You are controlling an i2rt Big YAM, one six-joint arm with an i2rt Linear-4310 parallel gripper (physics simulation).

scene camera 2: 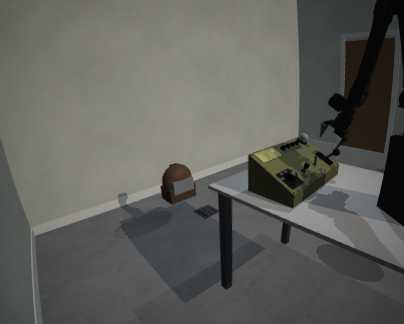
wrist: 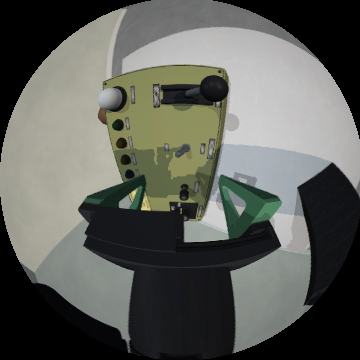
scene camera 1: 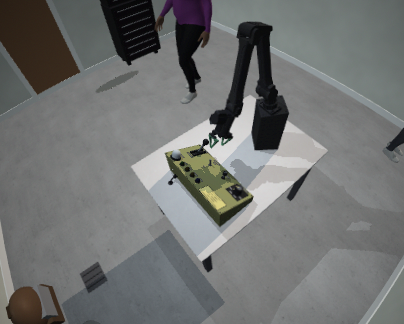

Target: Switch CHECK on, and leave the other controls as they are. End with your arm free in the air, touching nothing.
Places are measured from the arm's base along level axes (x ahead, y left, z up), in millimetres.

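Pixels of known places: gripper, fingertip midpoint: [scene camera 2: 327, 143] [wrist: 181, 178] [scene camera 1: 216, 146]; arm's base, link origin: [scene camera 1: 270, 107].
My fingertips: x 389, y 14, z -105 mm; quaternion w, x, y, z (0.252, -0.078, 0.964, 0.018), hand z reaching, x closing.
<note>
Ahead of a thing's pixels: the offset from my fingertips to its top centre. "*": to the spot under its first point. Level surfaces: height alone.
The olive control console [scene camera 1: 220, 216] [scene camera 2: 270, 185] [wrist: 162, 117] stands on the table. Its CHECK toggle {dy +14, dx +52, dz -73 mm} [scene camera 1: 210, 163] [scene camera 2: 315, 159] [wrist: 182, 150] is a small grey lever, which leans left in the wrist view, toward the ON side; the lettering is too small to read there. My gripper [scene camera 1: 219, 142] [scene camera 2: 332, 140] [wrist: 181, 178] is open and empty, in the air above the console's table side, apart from the toggle. The large black-knobbed lever {dy -114, dx +7, dz -49 mm} [scene camera 1: 205, 142] [scene camera 2: 336, 152] [wrist: 214, 88] leans right in the wrist view, away from the white dome {* dy -77, dx +217, dz -8 mm} [scene camera 1: 176, 154] [scene camera 2: 303, 137] [wrist: 111, 99].
The small black switch {dy +133, dx +32, dz -76 mm} [scene camera 1: 224, 175] [scene camera 2: 306, 166] [wrist: 184, 191] and the dark knob {dy +251, dx +13, dz -83 mm} [scene camera 1: 237, 190] [scene camera 2: 290, 176] are farther along the panel. The arm's black pedestal [scene camera 1: 269, 125] [scene camera 2: 392, 175] stands on the white table {dz -215 mm} [scene camera 1: 172, 207] [scene camera 2: 362, 182]. A person in purple [scene camera 1: 190, 47] stands behind the table.
</note>
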